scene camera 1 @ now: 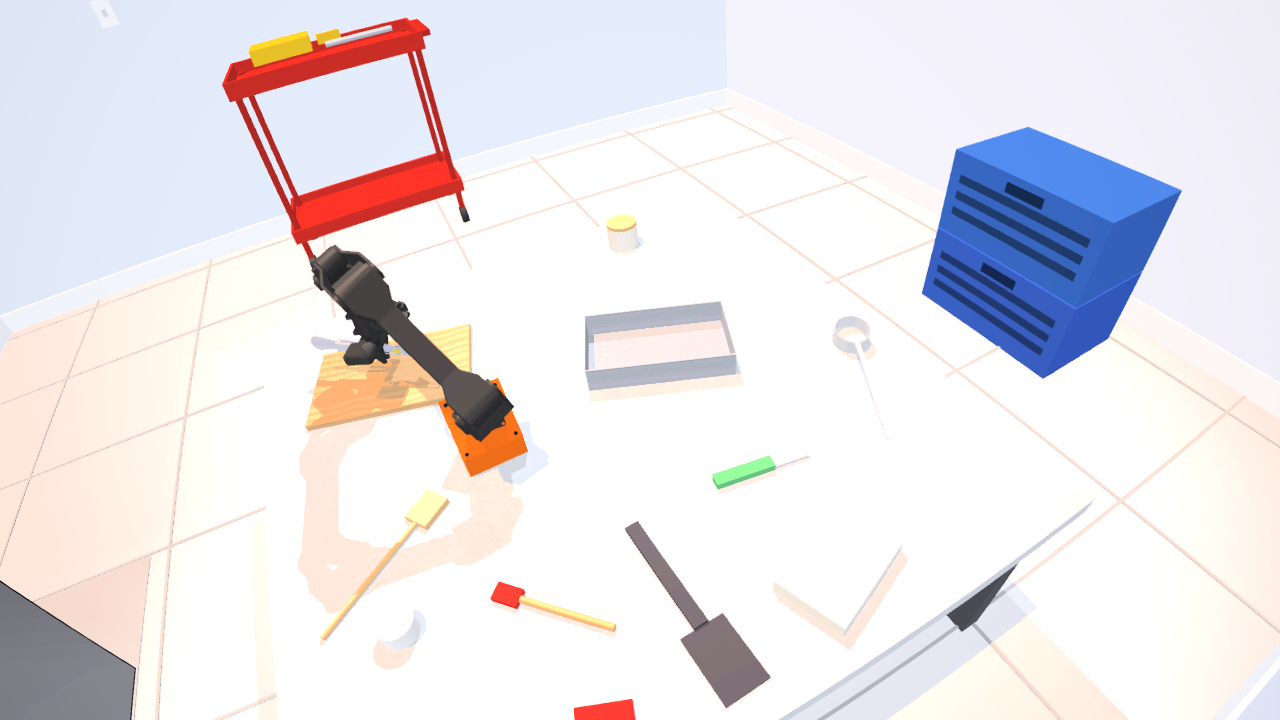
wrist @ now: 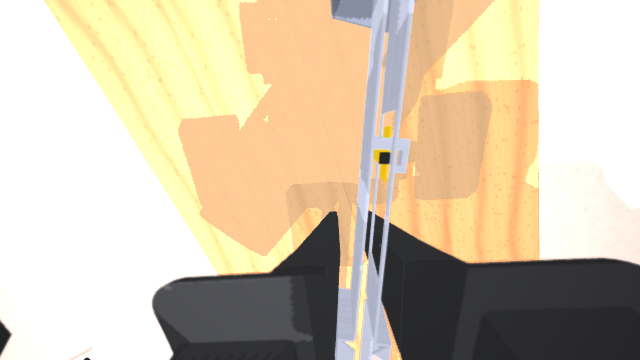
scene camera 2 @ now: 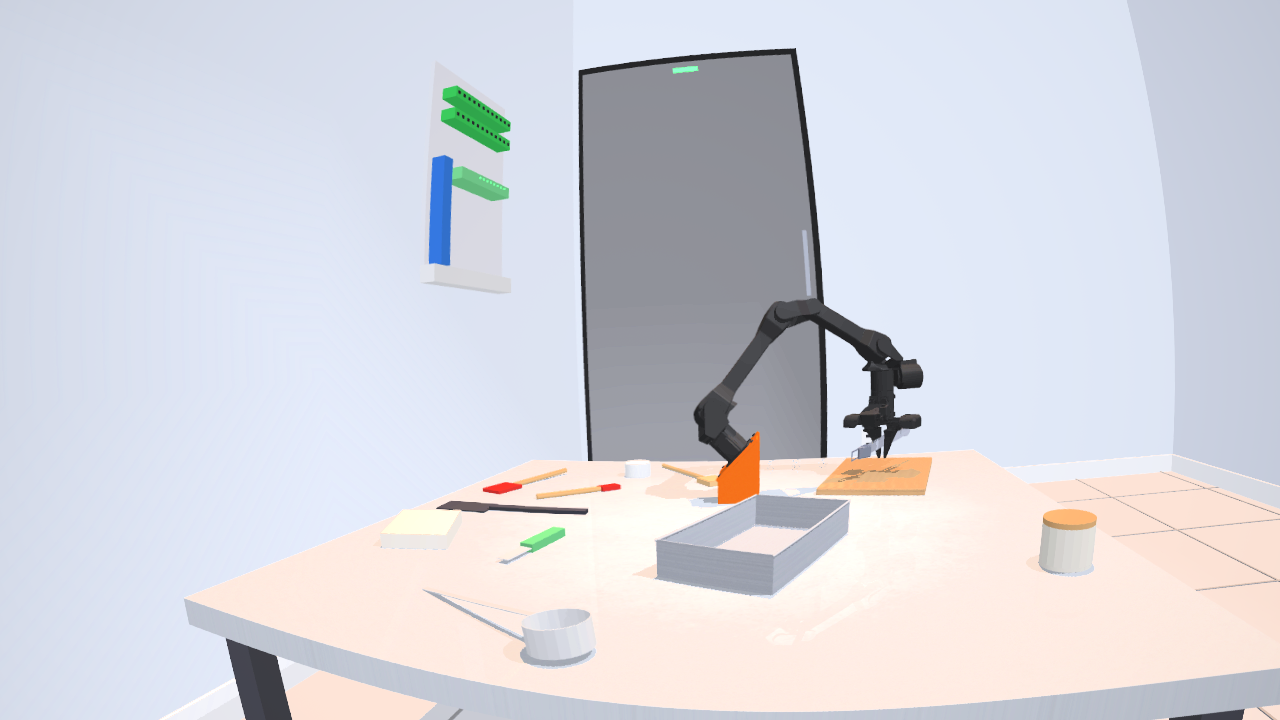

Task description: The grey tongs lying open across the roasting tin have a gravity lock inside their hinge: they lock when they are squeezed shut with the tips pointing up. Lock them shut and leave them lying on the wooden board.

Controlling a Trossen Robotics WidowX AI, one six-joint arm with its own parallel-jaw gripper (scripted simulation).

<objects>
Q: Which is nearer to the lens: the green-handled tool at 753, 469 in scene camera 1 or the strainer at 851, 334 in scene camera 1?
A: The green-handled tool.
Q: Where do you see a wooden board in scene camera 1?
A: At 343, 394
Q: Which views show the strainer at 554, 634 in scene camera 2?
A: Scene camera 1 and scene camera 2 only.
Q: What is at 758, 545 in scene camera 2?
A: A grey roasting tin.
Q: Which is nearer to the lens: the dark spatula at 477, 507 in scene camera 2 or the green-handled tool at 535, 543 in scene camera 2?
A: The green-handled tool.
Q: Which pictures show the gripper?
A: Scene camera 1, the wrist view and scene camera 2: all of them.
</objects>
